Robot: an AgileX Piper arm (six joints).
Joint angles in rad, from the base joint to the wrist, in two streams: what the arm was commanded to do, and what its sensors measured. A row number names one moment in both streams.
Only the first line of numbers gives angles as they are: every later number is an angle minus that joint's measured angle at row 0.
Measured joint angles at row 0:
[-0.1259 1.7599 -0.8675 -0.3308 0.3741 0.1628]
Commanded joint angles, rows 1 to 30:
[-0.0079 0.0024 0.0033 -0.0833 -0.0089 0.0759]
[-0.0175 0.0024 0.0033 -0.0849 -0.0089 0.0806]
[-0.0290 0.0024 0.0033 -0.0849 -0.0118 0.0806]
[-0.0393 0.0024 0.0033 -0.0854 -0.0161 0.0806]
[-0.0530 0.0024 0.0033 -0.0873 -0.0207 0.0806]
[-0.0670 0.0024 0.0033 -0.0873 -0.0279 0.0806]
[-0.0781 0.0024 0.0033 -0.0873 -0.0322 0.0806]
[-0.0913 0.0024 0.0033 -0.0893 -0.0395 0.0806]
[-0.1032 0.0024 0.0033 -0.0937 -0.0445 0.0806]
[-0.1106 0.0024 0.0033 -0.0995 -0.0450 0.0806]
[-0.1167 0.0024 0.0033 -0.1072 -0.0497 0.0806]
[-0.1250 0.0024 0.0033 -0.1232 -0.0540 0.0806]
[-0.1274 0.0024 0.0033 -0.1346 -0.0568 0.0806]
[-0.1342 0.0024 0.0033 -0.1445 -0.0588 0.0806]
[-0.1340 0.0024 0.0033 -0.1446 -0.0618 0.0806]
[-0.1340 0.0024 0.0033 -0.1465 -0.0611 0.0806]
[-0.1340 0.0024 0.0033 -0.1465 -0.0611 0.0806]
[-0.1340 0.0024 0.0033 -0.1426 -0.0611 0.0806]
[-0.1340 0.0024 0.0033 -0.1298 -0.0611 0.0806]
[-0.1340 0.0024 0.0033 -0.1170 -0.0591 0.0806]
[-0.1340 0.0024 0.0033 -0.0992 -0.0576 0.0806]
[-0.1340 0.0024 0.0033 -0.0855 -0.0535 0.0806]
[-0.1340 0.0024 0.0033 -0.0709 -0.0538 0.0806]
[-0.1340 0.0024 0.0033 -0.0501 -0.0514 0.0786]
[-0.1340 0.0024 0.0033 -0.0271 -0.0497 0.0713]
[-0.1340 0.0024 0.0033 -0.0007 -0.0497 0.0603]
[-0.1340 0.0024 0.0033 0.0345 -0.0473 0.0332]
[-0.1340 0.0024 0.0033 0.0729 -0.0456 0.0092]
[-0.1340 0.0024 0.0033 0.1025 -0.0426 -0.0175]
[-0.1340 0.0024 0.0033 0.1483 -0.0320 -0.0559]
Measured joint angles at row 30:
[-0.1009 0.0000 0.0016 0.0506 -0.1332 0.0399]
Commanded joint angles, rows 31 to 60:
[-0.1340 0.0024 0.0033 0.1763 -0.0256 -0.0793]
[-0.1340 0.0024 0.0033 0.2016 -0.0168 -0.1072]
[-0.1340 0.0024 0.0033 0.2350 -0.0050 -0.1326]
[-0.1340 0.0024 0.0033 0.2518 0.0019 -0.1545]
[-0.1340 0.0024 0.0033 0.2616 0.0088 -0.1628]
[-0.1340 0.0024 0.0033 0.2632 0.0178 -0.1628]
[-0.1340 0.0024 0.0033 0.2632 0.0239 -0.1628]
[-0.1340 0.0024 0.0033 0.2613 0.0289 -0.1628]
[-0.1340 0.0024 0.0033 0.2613 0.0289 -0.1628]
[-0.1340 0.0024 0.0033 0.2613 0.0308 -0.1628]
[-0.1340 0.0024 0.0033 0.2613 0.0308 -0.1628]
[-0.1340 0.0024 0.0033 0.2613 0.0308 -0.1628]
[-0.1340 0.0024 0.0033 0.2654 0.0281 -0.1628]
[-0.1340 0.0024 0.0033 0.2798 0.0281 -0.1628]
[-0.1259 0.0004 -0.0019 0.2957 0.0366 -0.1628]
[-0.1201 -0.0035 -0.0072 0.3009 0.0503 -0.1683]
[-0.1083 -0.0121 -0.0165 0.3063 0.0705 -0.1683]
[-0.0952 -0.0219 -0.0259 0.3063 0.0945 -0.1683]
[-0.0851 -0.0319 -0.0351 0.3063 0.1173 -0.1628]
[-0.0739 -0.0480 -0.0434 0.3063 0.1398 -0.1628]
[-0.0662 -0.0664 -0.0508 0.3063 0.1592 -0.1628]
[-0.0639 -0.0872 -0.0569 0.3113 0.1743 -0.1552]
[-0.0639 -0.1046 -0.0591 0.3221 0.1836 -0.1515]
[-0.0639 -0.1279 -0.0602 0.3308 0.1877 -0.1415]
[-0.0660 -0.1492 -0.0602 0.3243 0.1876 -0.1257]
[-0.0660 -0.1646 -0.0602 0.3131 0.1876 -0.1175]
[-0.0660 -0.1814 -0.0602 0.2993 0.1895 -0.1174]
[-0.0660 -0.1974 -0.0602 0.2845 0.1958 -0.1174]
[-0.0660 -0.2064 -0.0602 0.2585 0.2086 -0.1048]
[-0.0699 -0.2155 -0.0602 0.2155 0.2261 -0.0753]
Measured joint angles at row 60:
[-0.0690 -0.1681 -0.0548 0.3036 0.1778 -0.1254]
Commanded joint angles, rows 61 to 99:
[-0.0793 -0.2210 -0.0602 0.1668 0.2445 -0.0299]
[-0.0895 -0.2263 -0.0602 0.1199 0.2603 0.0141]
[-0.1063 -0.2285 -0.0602 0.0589 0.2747 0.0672]
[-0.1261 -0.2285 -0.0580 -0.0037 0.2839 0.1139]
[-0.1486 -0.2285 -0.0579 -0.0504 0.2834 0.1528]
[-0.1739 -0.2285 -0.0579 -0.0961 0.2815 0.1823]
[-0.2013 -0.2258 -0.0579 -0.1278 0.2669 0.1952]
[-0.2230 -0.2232 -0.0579 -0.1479 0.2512 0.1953]
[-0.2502 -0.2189 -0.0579 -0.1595 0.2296 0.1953]
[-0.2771 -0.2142 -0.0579 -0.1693 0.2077 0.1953]
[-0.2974 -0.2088 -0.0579 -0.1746 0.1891 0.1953]
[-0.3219 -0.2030 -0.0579 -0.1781 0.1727 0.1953]
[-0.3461 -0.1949 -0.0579 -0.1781 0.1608 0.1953]
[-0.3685 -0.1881 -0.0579 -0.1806 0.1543 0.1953]
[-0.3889 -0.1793 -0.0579 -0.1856 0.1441 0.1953]
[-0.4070 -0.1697 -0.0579 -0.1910 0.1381 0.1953]
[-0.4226 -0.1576 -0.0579 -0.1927 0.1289 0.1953]
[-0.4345 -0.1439 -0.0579 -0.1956 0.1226 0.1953]
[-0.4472 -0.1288 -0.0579 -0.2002 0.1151 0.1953]
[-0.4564 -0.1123 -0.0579 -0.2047 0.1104 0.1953]
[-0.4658 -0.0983 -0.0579 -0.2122 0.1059 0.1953]
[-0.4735 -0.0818 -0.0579 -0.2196 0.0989 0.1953]
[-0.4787 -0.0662 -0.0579 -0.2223 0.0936 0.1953]
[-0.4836 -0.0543 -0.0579 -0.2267 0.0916 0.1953]
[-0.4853 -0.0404 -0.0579 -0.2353 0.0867 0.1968]
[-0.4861 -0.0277 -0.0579 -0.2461 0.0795 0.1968]
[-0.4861 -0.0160 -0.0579 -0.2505 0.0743 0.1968]
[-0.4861 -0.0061 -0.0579 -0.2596 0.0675 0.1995]
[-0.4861 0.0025 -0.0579 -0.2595 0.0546 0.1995]
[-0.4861 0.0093 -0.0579 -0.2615 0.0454 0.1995]
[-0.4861 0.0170 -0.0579 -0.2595 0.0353 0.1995]
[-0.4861 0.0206 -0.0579 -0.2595 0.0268 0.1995]
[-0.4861 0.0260 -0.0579 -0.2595 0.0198 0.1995]
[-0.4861 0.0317 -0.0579 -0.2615 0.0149 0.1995]
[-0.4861 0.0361 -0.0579 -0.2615 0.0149 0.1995]
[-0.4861 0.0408 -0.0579 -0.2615 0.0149 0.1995]
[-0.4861 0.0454 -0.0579 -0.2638 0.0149 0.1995]
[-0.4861 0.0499 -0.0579 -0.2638 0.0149 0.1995]
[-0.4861 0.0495 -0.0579 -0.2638 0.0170 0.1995]
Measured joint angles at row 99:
[-0.4809 0.0226 -0.0588 -0.2661 0.0236 0.1957]
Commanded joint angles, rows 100 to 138:
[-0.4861 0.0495 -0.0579 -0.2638 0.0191 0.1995]
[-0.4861 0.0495 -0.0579 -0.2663 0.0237 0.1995]
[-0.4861 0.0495 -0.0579 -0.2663 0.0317 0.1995]
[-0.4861 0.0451 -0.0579 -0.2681 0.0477 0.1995]
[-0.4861 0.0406 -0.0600 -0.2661 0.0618 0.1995]
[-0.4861 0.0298 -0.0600 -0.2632 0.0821 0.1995]
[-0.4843 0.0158 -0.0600 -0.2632 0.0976 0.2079]
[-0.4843 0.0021 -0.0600 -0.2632 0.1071 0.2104]
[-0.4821 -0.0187 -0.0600 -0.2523 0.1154 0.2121]
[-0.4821 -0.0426 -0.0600 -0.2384 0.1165 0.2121]
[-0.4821 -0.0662 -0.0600 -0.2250 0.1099 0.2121]
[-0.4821 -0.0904 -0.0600 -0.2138 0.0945 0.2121]
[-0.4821 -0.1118 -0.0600 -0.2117 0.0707 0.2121]
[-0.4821 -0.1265 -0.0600 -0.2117 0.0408 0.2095]
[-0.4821 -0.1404 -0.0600 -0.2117 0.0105 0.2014]
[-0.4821 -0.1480 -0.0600 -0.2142 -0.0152 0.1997]
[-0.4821 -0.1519 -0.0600 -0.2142 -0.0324 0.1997]
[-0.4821 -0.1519 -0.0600 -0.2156 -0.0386 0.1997]
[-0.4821 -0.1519 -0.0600 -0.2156 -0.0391 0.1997]
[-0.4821 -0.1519 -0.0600 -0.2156 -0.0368 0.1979]
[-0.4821 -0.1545 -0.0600 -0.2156 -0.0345 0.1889]
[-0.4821 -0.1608 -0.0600 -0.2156 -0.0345 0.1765]
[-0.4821 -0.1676 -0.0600 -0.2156 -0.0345 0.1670]
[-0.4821 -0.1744 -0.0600 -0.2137 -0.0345 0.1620]
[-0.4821 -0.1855 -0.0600 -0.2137 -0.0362 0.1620]
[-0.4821 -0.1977 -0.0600 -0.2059 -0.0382 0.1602]
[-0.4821 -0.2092 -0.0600 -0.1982 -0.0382 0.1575]
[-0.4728 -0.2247 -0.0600 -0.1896 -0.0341 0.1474]
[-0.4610 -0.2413 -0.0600 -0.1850 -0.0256 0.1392]
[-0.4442 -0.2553 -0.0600 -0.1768 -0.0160 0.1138]
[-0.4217 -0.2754 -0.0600 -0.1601 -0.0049 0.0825]
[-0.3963 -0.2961 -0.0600 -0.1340 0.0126 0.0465]
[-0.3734 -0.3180 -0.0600 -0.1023 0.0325 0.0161]
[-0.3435 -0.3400 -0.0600 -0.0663 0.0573 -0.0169]
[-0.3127 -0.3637 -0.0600 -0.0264 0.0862 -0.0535]
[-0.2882 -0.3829 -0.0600 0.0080 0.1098 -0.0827]
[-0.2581 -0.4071 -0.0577 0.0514 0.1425 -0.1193]
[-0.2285 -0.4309 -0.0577 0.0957 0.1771 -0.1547]
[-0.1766 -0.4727 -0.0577 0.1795 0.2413 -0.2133]
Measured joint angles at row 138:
[-0.2890 -0.3732 -0.0612 -0.0138 0.0994 -0.0631]
